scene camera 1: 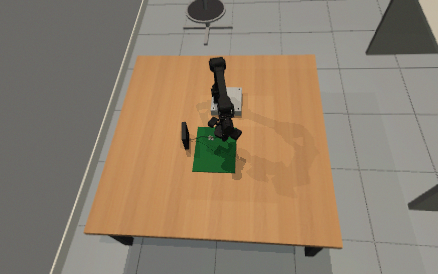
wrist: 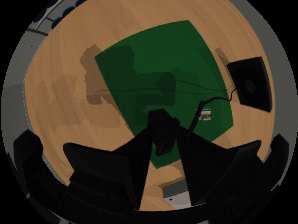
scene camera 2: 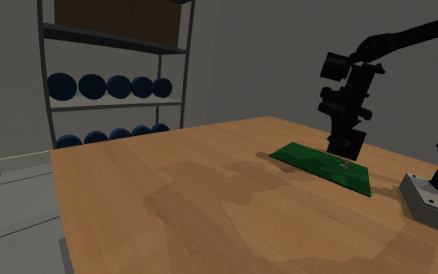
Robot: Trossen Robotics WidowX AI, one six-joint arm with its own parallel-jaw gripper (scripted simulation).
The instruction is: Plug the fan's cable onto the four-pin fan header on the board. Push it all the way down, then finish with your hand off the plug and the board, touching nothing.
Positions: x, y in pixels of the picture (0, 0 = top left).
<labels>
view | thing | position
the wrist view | my gripper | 164, 130
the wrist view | dark plug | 164, 135
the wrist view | black fan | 250, 75
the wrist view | green board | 170, 66
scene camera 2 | my gripper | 335, 138
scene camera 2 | green board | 355, 177
</labels>
